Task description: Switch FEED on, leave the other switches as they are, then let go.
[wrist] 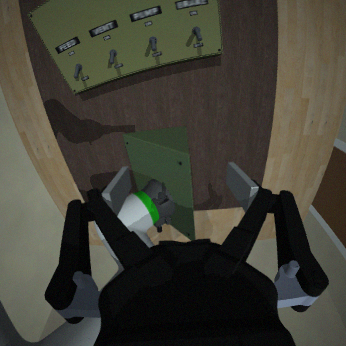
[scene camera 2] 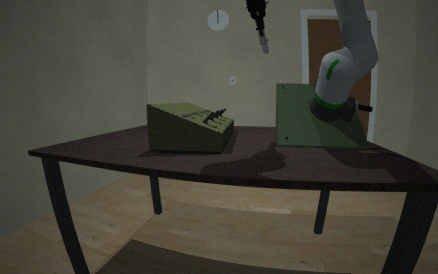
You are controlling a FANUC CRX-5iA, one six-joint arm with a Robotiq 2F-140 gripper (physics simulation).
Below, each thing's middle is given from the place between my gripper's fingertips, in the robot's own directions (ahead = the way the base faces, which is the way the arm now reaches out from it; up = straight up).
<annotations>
The olive switch box (scene camera 2: 171,126) lies 27 cm ahead of my hand, 15 cm to the left of it and 34 cm below it.
</annotations>
